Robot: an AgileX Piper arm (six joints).
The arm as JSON. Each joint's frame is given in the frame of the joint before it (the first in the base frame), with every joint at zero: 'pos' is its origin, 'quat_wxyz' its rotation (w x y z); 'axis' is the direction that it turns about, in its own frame. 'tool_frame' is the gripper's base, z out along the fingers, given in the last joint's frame.
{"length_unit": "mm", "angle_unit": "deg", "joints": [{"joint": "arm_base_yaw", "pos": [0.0, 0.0, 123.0], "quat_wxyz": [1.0, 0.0, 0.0, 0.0], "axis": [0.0, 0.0, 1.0]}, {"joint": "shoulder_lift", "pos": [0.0, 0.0, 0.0], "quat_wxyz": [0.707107, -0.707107, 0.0, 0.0], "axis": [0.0, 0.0, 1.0]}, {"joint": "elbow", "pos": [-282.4, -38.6, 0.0], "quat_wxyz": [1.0, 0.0, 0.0, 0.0], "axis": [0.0, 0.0, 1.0]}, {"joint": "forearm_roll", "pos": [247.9, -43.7, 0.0], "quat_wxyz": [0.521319, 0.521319, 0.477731, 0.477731], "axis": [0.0, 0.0, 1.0]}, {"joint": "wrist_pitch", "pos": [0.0, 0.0, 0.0], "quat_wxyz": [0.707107, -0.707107, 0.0, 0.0], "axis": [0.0, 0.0, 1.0]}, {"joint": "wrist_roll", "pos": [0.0, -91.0, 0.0], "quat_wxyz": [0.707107, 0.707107, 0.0, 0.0], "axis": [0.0, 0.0, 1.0]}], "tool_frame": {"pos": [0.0, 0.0, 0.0], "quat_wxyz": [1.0, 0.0, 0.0, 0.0]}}
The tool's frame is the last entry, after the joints.
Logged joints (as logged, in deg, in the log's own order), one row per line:
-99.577 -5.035 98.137 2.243 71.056 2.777
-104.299 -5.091 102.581 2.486 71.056 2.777
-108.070 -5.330 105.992 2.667 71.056 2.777
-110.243 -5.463 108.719 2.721 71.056 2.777
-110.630 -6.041 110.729 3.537 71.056 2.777
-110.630 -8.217 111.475 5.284 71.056 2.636
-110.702 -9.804 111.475 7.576 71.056 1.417
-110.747 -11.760 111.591 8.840 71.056 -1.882
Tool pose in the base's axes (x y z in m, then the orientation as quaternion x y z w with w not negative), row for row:
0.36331 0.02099 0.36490 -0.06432 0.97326 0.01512 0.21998
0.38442 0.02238 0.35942 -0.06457 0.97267 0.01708 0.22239
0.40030 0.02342 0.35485 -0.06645 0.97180 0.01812 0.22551
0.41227 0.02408 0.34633 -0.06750 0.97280 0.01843 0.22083
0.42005 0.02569 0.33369 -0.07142 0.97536 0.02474 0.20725
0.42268 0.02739 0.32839 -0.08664 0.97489 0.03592 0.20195
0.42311 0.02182 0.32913 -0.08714 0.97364 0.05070 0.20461
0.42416 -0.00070 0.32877 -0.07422 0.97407 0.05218 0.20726
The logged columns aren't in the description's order. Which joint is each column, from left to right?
Columns, left to right: elbow, wrist_roll, shoulder_lift, forearm_roll, wrist_pitch, arm_base_yaw.
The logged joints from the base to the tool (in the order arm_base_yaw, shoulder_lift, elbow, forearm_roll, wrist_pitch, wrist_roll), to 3 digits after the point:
2.777 98.137 -99.577 2.243 71.056 -5.035
2.777 102.581 -104.299 2.486 71.056 -5.091
2.777 105.992 -108.070 2.667 71.056 -5.330
2.777 108.719 -110.243 2.721 71.056 -5.463
2.777 110.729 -110.630 3.537 71.056 -6.041
2.636 111.475 -110.630 5.284 71.056 -8.217
1.417 111.475 -110.702 7.576 71.056 -9.804
-1.882 111.591 -110.747 8.840 71.056 -11.760

